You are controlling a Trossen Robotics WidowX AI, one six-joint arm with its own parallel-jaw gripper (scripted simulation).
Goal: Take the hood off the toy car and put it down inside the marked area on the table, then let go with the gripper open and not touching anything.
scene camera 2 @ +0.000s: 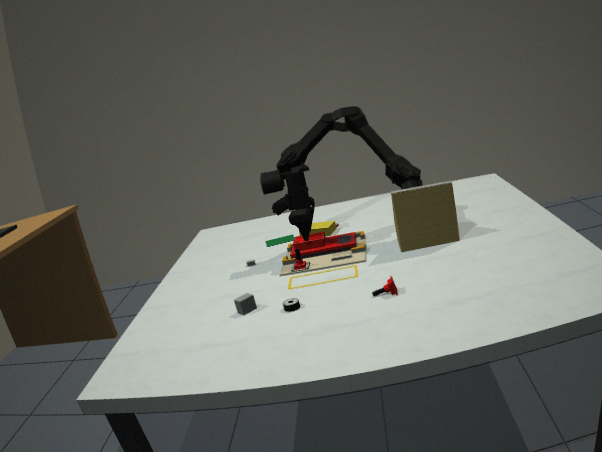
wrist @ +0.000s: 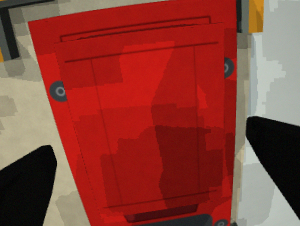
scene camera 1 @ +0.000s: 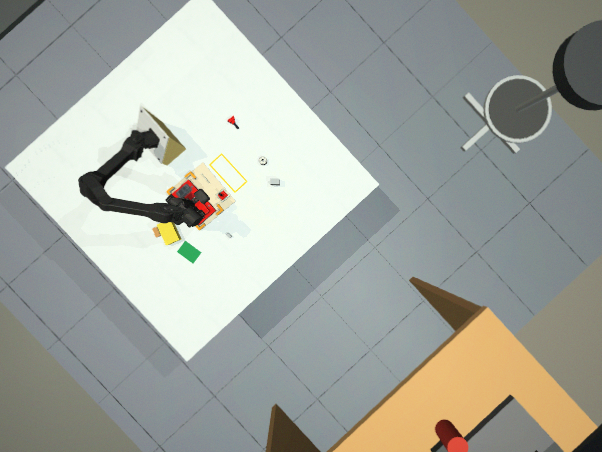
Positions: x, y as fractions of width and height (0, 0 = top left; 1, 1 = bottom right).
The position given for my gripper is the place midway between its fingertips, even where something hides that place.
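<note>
My gripper (scene camera 2: 0.51, 0.52), which you'd also find at (wrist: 0.51, 0.62), is open and there's nothing in its grasp. There's a red hood (wrist: 0.49, 0.47) here. And I can see a beige base plate (scene camera 1: 0.33, 0.39), with the wrist view giving me that plate as well (wrist: 0.12, 0.56).
</note>
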